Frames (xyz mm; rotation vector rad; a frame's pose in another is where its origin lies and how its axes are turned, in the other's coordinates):
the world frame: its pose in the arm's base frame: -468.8 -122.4 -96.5 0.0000 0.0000 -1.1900
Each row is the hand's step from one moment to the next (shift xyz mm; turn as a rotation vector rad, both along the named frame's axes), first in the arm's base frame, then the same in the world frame.
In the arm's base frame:
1: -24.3 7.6 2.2 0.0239 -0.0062 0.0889
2: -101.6 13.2 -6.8 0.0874 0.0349 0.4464
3: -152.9 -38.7 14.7 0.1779 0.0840 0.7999
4: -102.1 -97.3 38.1 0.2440 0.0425 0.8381
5: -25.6 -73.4 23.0 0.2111 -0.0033 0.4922
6: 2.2 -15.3 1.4 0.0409 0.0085 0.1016
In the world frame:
1: -16.1 -19.7 2.2 0.0146 0.0199 0.0889
2: -50.0 -89.4 -6.8 0.0001 0.0941 0.4464
3: -20.9 -156.3 14.7 -0.0119 0.1964 0.7999
4: 52.4 -130.9 38.1 0.0512 0.2423 0.8381
5: 58.6 -51.0 23.0 0.0815 0.1948 0.4922
6: 15.0 -3.6 1.4 0.0073 0.0411 0.1016

